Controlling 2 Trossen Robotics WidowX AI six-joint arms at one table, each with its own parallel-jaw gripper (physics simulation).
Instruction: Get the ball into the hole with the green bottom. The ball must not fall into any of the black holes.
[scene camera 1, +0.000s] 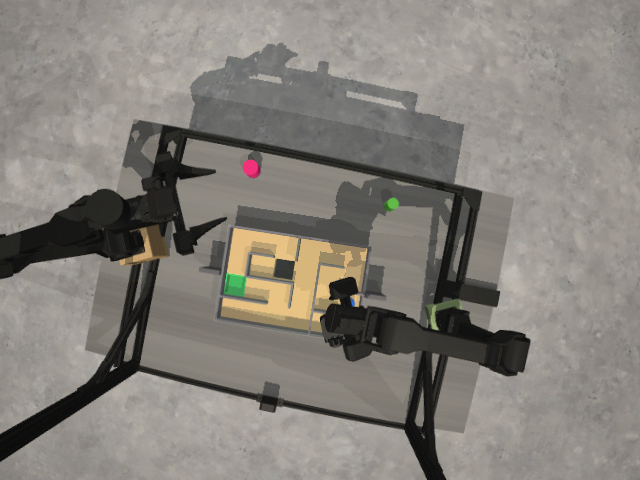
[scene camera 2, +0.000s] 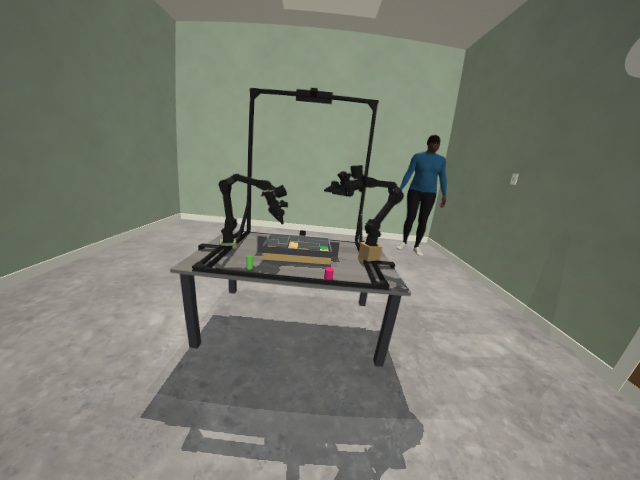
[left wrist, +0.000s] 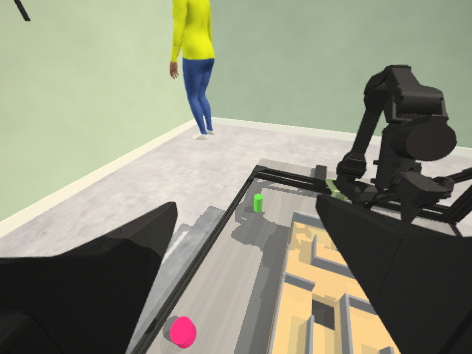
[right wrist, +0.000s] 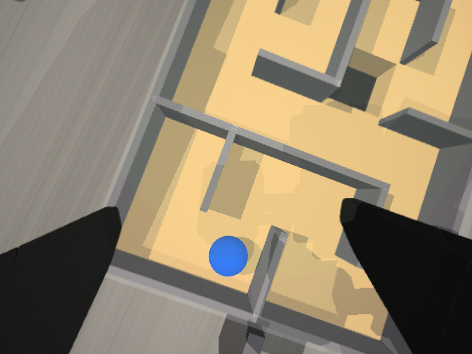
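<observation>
The maze board (scene camera 1: 306, 289) (scene camera 2: 297, 259) (left wrist: 295, 305) (right wrist: 270, 115) lies on the table. The blue ball (scene camera 1: 352, 301) (right wrist: 228, 256) is on its floor near the right end wall in scene camera 1, between two short inner walls; the right arm partly covers it there. The green-bottomed hole (scene camera 1: 235, 284) (scene camera 2: 323, 248) is at the far left end. A black hole (scene camera 1: 283, 269) (left wrist: 323, 314) (right wrist: 357, 87) is left of the centre. My left gripper (scene camera 1: 220, 195) (scene camera 2: 326, 189) (left wrist: 246, 204) is open, up beyond the left end. My right gripper (scene camera 2: 281, 221) (right wrist: 232, 212) is open above the ball's end, touching nothing.
A pink cylinder (scene camera 1: 251, 168) (scene camera 2: 328, 273) (left wrist: 183, 332) and a green cylinder (scene camera 1: 391, 204) (scene camera 2: 249, 262) (left wrist: 258, 203) stand on the table between the board and the frame bar. Side handles (scene camera 1: 209, 269) (scene camera 1: 374, 296) stick out at both board ends. Black frame bars (scene camera 1: 320, 160) surround the work area.
</observation>
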